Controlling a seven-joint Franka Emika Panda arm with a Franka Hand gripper.
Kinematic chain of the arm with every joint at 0, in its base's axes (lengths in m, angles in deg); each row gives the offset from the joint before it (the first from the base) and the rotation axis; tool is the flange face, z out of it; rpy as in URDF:
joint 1: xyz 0 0 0.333 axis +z
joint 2: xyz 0 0 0 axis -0.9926 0.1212 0
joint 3: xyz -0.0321 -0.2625 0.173 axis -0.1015 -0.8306 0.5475
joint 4: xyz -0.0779 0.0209 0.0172 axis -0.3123 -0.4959 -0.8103
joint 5: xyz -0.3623 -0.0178 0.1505 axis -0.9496 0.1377 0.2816
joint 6: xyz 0 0 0 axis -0.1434 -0.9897 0.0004
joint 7: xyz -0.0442 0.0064 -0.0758 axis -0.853 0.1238 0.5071
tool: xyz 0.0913 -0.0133 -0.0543 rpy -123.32 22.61 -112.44
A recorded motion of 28 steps. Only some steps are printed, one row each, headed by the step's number.
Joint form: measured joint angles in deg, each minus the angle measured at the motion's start. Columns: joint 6, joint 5, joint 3, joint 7, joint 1, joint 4, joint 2.
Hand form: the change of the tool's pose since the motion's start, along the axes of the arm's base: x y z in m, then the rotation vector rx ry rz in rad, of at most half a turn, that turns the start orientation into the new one. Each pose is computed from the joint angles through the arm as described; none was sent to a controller.
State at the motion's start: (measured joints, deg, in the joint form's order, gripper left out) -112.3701 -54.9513 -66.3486 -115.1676 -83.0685 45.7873 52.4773
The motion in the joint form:
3: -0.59 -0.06 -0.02 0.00 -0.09 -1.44 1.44
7: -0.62 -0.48 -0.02 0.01 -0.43 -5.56 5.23
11: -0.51 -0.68 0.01 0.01 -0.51 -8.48 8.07
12: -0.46 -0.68 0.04 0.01 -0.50 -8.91 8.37
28: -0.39 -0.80 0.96 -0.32 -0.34 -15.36 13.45
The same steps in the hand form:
3: 0.0092 0.0002 -0.0004 0.0045 -0.0100 -0.0014
7: 0.0319 -0.0004 -0.0024 0.0100 -0.0164 -0.0029
11: 0.0475 0.0006 -0.0063 0.0150 -0.0157 -0.0022
12: 0.0495 0.0013 -0.0058 0.0161 -0.0170 -0.0015
28: 0.0801 0.0150 -0.0043 0.0351 -0.0382 0.0105

